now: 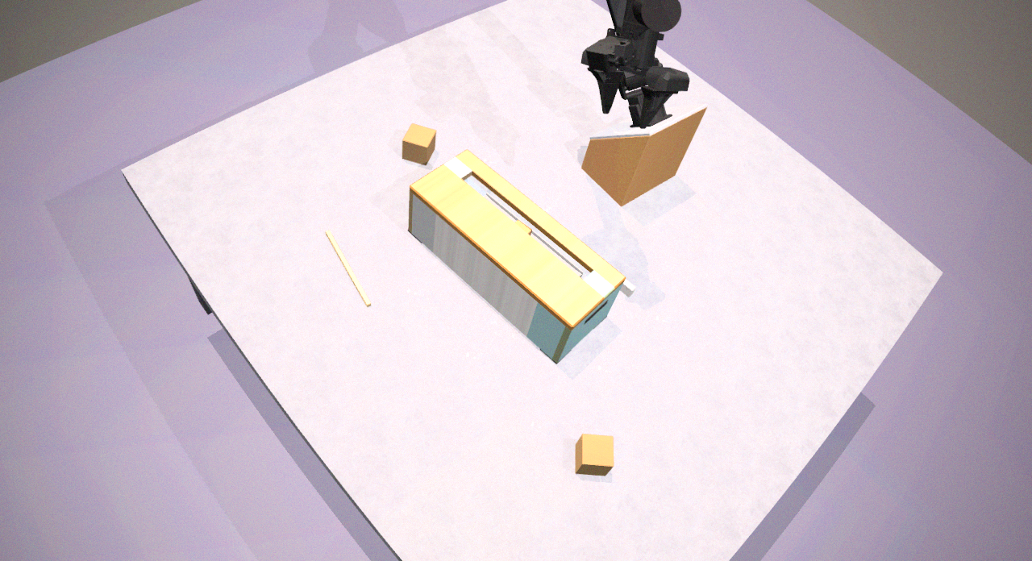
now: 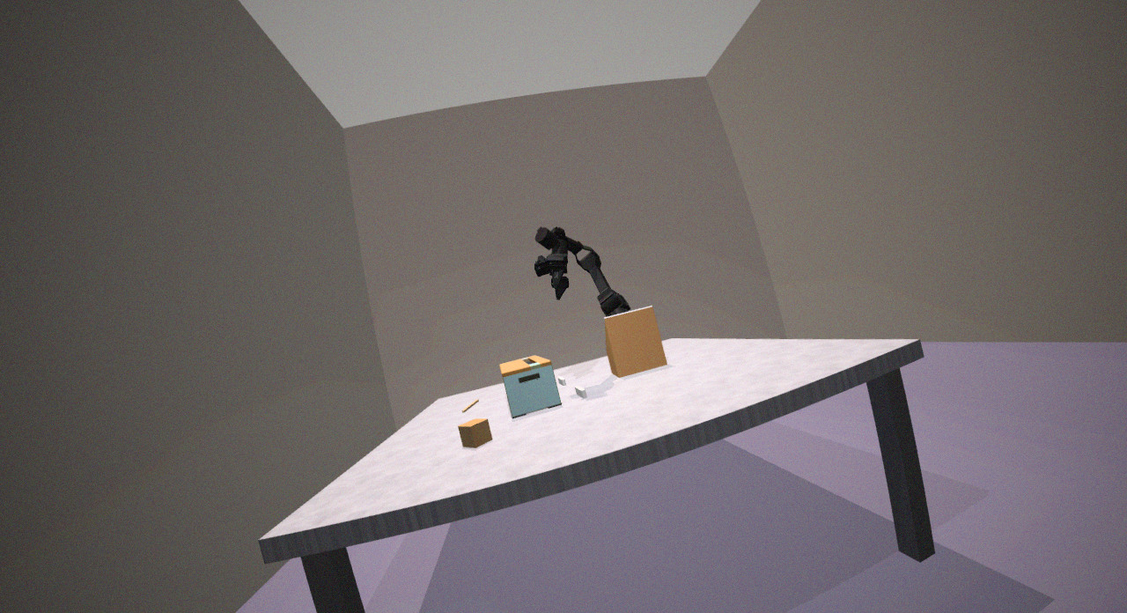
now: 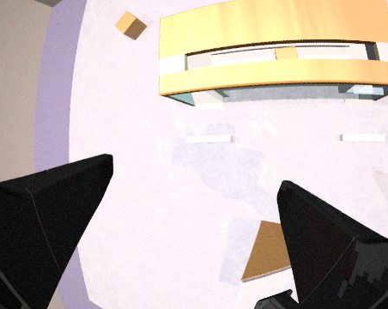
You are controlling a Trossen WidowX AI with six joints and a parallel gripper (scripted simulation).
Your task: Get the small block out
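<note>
Now: gripper tip 150 mm short of the orange block, 30 mm to the left of it and 240 mm above it. Also, from my gripper tip: thin stick 410 mm ahead, 180 mm to the right, 320 mm below; long box 130 mm ahead, 20 mm to the right, 260 mm below.
</note>
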